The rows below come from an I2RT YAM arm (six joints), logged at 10 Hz.
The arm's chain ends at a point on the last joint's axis. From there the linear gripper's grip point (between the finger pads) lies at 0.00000 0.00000 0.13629 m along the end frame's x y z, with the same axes.
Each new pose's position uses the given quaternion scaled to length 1; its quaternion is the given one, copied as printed.
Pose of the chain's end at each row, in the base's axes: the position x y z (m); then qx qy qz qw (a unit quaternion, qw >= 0):
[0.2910 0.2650 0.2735 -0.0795 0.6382 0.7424 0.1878]
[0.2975 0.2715 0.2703 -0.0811 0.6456 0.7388 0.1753]
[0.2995 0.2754 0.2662 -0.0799 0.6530 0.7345 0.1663]
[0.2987 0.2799 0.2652 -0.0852 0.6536 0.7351 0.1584]
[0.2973 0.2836 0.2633 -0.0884 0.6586 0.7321 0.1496]
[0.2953 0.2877 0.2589 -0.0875 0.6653 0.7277 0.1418]
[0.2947 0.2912 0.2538 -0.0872 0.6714 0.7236 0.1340]
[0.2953 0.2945 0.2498 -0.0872 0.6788 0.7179 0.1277]
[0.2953 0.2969 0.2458 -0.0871 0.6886 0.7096 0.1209]
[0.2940 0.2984 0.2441 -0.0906 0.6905 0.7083 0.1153]
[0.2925 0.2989 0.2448 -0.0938 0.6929 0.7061 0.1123]
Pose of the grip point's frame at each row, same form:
[0.3076 0.3982 0.2971 -0.0795 0.6382 0.7424 0.1878]
[0.3120 0.4054 0.2912 -0.0811 0.6456 0.7388 0.1753]
[0.3131 0.4098 0.2845 -0.0799 0.6530 0.7345 0.1663]
[0.3098 0.4146 0.2831 -0.0852 0.6536 0.7351 0.1584]
[0.3065 0.4186 0.2792 -0.0884 0.6586 0.7321 0.1496]
[0.3037 0.4231 0.2724 -0.0875 0.6653 0.7277 0.1418]
[0.3020 0.4268 0.2651 -0.0872 0.6714 0.7236 0.1340]
[0.3019 0.4304 0.2584 -0.0872 0.6788 0.7179 0.1277]
[0.3011 0.4330 0.2508 -0.0871 0.6886 0.7096 0.1209]
[0.2982 0.4346 0.2482 -0.0906 0.6905 0.7083 0.1153]
[0.2957 0.4351 0.2478 -0.0938 0.6929 0.7061 0.1123]

